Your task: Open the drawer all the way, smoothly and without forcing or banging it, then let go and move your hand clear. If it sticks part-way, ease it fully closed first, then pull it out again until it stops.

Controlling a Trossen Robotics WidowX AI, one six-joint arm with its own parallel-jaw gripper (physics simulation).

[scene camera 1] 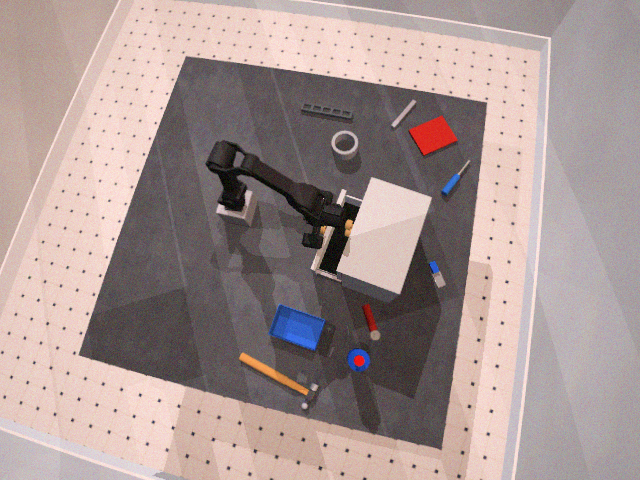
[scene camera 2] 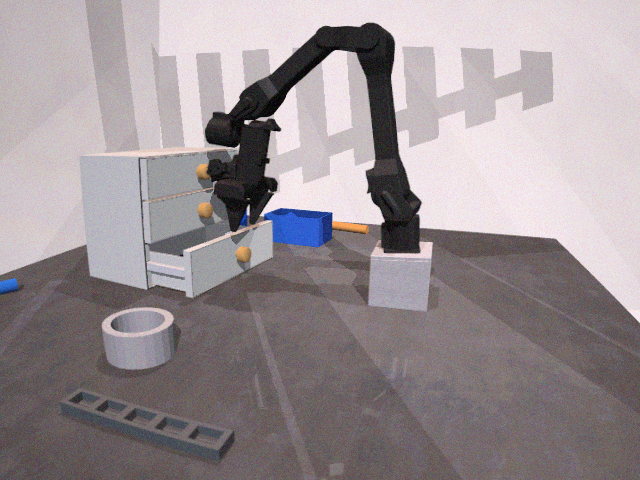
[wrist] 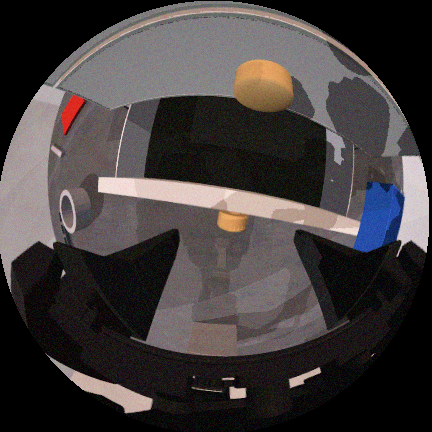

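Where they show: gripper, between the fingertips: [scene camera 1: 322,226] [scene camera 2: 243,227] [wrist: 239,235]; arm's base, origin of its link: [scene camera 1: 234,202] [scene camera 2: 401,248].
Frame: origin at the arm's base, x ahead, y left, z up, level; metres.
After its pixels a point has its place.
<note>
A white cabinet [scene camera 1: 387,232] @[z 0.161, x 0.523, y -0.104 m] [scene camera 2: 111,217] @[z 0.039, x 0.562, y 0.041 m] has three drawers. The bottom drawer [scene camera 2: 217,266] @[z -0.056, x 0.350, y 0.009 m] [wrist: 150,187] @[z -0.006, x 0.360, y 0.012 m] stands part-way out, and its inside looks dark and empty. The two upper drawers are shut. The bottom drawer's round orange knob [scene camera 1: 323,230] @[z -0.033, x 0.320, y -0.062 m] [scene camera 2: 243,254] @[z -0.042, x 0.312, y -0.040 m] [wrist: 232,221] @[z -0.031, x 0.318, y -0.055 m] is on its front board. My gripper [scene camera 2: 244,225] @[z 0.008, x 0.318, y -0.059 m] [wrist: 239,235] @[z 0.008, x 0.318, y -0.059 m] is open and empty, pointing down just above that board's top edge. In the wrist view the knob shows between and slightly beyond the fingertips. I cannot tell whether a finger touches the board.
A middle-drawer knob [scene camera 2: 205,209] @[z 0.042, x 0.402, y -0.065 m] [wrist: 263,86] sticks out above the open drawer. A grey ring [scene camera 1: 344,144] @[z -0.092, x 0.355, y 0.331 m] [scene camera 2: 138,338] @[z -0.052, x 0.334, y 0.338 m] [wrist: 75,210] @[z -0.052, x 0.356, y 0.245 m] and slotted strip [scene camera 1: 326,111] @[z -0.095, x 0.271, y 0.452 m] [scene camera 2: 147,423] @[z -0.095, x 0.267, y 0.447 m] lie to one side. A blue bin [scene camera 1: 297,327] @[z -0.095, x 0.266, y -0.399 m] [scene camera 2: 299,227] @[z -0.049, x 0.257, y -0.343 m] [wrist: 382,217] @[z -0.037, x 0.296, y -0.351 m] and hammer [scene camera 1: 273,373] @[z -0.073, x 0.208, y -0.559 m] lie on the other.
</note>
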